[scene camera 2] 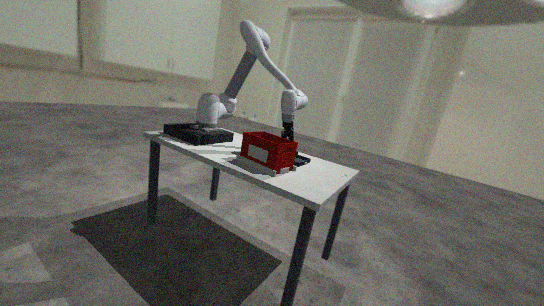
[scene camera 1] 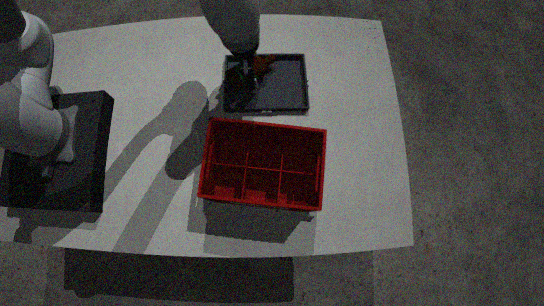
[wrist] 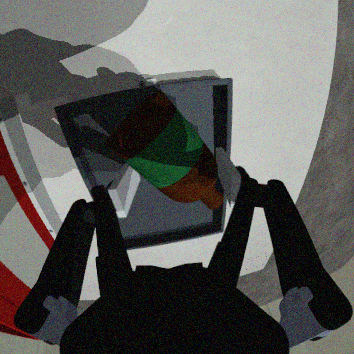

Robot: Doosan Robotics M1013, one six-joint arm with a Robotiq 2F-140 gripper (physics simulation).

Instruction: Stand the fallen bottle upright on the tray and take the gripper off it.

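Frame: origin at the arm's base, x ahead, y left, z up, level; centimetres.
Seen in the pictures: gripper, fingertip midpoint: (scene camera 1: 253, 71) (wrist: 175, 163); arm's base at its link origin: (scene camera 2: 205, 129) (scene camera 1: 54, 136).
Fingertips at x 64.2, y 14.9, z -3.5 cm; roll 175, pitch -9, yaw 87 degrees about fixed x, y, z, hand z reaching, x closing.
Note:
Offsets run from my fingertips to a thing's top centre. Level surfaces: height alone.
The brown bottle with a green label {dx +0.1, dy +0.5, dz +4.5 cm} (scene camera 1: 263, 64) (wrist: 172, 155) lies on its side in the dark tray {dx +3.7, dy -2.6, dz -0.9 cm} (scene camera 1: 306, 82) (scene camera 2: 303, 160) (wrist: 175, 240). In the wrist view it lies diagonally, its base to the upper left and its neck to the lower right by the tray's right wall. My gripper (wrist: 175, 163) (scene camera 2: 287, 136) points down over the tray. Its fingers stand wide, one pad against the bottle's lower-left side and the other at the shoulder near the neck. It looks shut on the bottle, which is still down. In scene camera 2 the red crate hides the bottle.
A red crate with compartments {dx +0.2, dy -30.9, dz +14.0 cm} (scene camera 1: 262, 205) (scene camera 2: 275, 151) stands close beside the tray on the white table {dz -3.5 cm} (scene camera 1: 360, 150) (scene camera 2: 325, 181). The arm's black base block (scene camera 1: 90, 180) (scene camera 2: 200, 135) is at the table's other end. Shadows darken part of the tray.

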